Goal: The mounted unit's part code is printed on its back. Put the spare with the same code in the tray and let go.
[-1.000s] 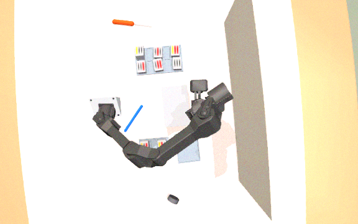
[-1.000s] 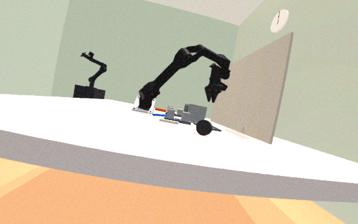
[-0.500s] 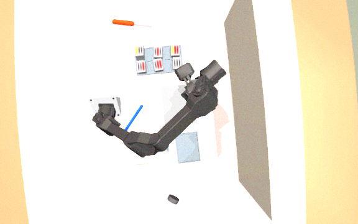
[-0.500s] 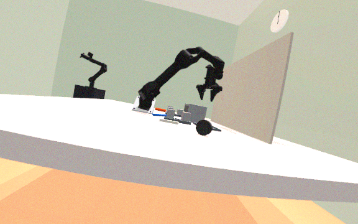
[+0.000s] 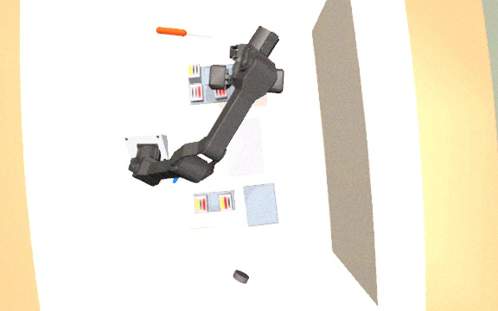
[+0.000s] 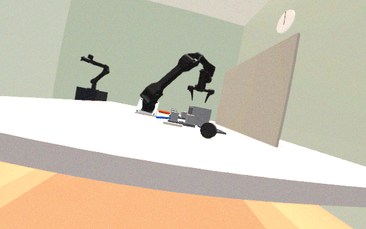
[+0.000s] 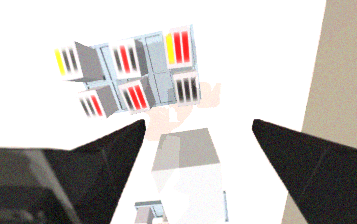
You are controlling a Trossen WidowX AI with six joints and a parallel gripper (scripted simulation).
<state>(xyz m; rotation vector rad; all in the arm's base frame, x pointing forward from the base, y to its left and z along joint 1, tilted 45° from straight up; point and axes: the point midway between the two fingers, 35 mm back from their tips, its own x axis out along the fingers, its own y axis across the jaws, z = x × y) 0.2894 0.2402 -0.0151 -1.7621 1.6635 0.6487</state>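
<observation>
My gripper tip is now 1 cm to the right of the labelled block and 10 cm above it. Round my gripper tip: blue stick 19 cm behind, 22 cm to the right, 14 cm below; wall panel 24 cm ahead, 15 cm to the right, 8 cm above; mounted unit 1 cm behind, 16 cm to the right, 9 cm below.
</observation>
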